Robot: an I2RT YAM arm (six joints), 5 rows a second.
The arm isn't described. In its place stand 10 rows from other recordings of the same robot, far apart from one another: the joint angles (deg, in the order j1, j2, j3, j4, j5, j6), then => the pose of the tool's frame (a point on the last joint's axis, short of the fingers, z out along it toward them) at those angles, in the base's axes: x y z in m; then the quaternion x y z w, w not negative.
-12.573, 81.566, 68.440, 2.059, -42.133, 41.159 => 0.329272 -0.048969 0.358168 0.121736 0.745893 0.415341 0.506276
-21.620, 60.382, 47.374, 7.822, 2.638, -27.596 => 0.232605 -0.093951 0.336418 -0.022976 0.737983 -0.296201 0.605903
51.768, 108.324, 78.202, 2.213, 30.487, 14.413 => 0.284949 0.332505 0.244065 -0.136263 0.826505 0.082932 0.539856
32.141, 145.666, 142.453, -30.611, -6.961, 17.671 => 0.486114 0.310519 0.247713 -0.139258 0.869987 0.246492 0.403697
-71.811, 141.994, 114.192, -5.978, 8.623, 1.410 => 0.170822 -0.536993 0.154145 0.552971 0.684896 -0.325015 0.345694
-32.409, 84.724, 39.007, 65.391, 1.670, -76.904 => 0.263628 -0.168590 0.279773 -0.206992 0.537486 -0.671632 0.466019
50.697, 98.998, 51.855, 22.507, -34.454, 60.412 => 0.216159 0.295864 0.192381 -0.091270 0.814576 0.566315 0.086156
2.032, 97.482, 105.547, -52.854, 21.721, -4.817 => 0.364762 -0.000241 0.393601 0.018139 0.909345 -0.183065 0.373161
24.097, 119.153, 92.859, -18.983, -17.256, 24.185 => 0.425488 0.201872 0.212587 -0.056372 0.914380 0.280440 0.286505
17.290, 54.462, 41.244, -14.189, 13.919, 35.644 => 0.207972 0.055768 0.280748 0.197411 0.827300 0.137126 0.507740
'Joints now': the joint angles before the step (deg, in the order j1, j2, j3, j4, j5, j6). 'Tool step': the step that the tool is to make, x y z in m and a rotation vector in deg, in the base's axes. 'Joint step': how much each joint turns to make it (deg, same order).
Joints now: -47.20 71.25 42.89 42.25 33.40 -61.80
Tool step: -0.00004 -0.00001 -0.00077 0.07 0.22 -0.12
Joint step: 0.00 0.03 -0.12 0.04 0.09 -0.17
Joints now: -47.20 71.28 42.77 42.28 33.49 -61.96
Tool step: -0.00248 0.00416 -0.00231 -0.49 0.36 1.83
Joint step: 0.00 -1.15 -1.40 0.46 -1.92 -0.17
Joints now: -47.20 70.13 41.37 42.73 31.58 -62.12
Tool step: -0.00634 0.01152 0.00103 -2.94 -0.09 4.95
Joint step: 0.08 -3.13 -2.81 2.21 -5.21 -0.67
